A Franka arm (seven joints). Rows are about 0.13 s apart.
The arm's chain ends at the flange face. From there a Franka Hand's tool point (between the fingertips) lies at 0.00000 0.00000 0.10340 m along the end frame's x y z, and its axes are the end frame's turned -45 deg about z.
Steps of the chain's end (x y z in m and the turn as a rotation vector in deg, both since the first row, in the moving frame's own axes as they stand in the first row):
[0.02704, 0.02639, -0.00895, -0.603, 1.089, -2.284]
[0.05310, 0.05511, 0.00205, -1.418, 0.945, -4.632]
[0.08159, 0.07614, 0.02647, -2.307, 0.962, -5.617]
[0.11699, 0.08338, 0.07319, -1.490, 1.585, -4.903]
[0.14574, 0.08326, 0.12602, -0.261, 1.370, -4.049]
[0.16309, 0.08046, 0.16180, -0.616, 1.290, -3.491]
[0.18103, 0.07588, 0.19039, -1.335, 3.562, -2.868]
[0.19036, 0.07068, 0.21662, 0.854, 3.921, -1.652]
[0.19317, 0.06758, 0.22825, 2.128, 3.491, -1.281]
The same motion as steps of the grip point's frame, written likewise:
[0.00112, 0.03993, -0.00897, -1.196, 0.344, -2.284]
[-0.00190, 0.07955, 0.00200, -1.671, -0.334, -4.632]
[0.00234, 0.11578, 0.02637, -2.312, -0.951, -5.617]
[0.02405, 0.14560, 0.07312, -2.174, 0.067, -4.903]
[0.04567, 0.16396, 0.12599, -1.153, 0.784, -4.049]
[0.05936, 0.17462, 0.16177, -1.348, 0.477, -3.491]
[0.07735, 0.18783, 0.19016, -3.463, 1.575, -2.868]
[0.09077, 0.18841, 0.21637, -2.169, 3.376, -1.652]
[0.09599, 0.18604, 0.22799, -0.964, 3.973, -1.281]

